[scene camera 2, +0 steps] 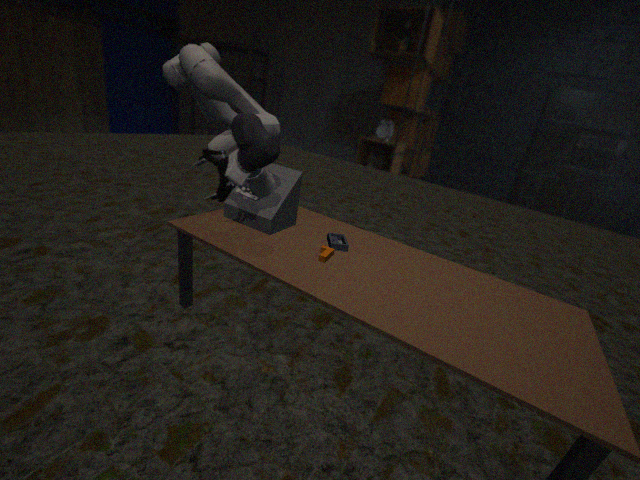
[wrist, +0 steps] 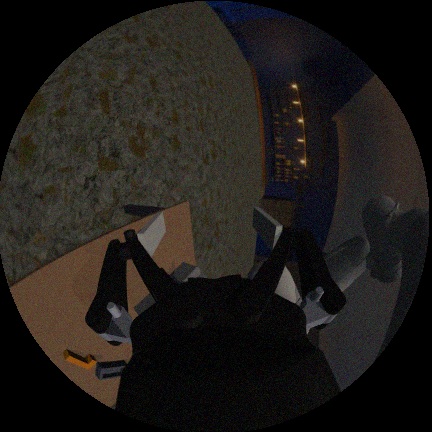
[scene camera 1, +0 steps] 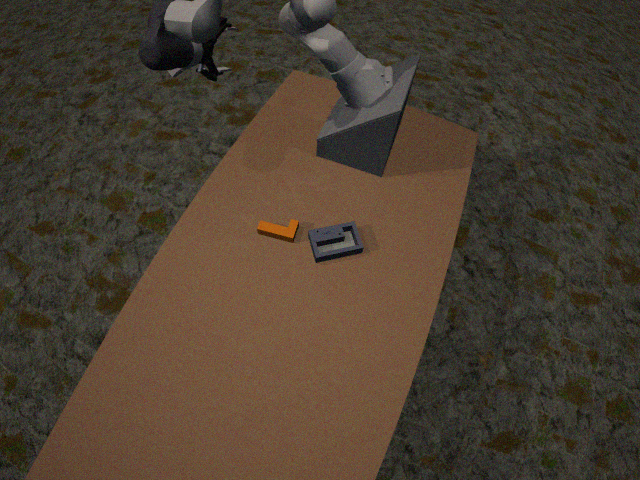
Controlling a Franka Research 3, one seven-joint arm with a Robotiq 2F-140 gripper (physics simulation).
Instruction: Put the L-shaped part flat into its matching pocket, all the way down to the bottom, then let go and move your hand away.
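The orange L-shaped part (scene camera 1: 277,230) (scene camera 2: 326,253) (wrist: 79,359) lies flat on the table, beside the dark grey block (scene camera 1: 338,253) (scene camera 2: 340,248) (wrist: 101,371) and apart from it. The block has an L-shaped pocket with a pale floor, and the pocket is empty. In the wrist view, part of the block is hidden behind the gripper body. My gripper (scene camera 1: 227,48) (scene camera 2: 205,179) (wrist: 208,218) is open with nothing between its fingers. It is raised well away from the part and the block, near the robot base end, and points sideways past the table edge.
The wooden table (scene camera 1: 248,335) (scene camera 2: 439,310) (wrist: 45,310) has a long edge on the part's side. The grey wedge-shaped robot base (scene camera 1: 356,142) (scene camera 2: 286,206) stands at one end of the table. A wooden shelf unit (scene camera 2: 433,36) stands far behind in the second scene view.
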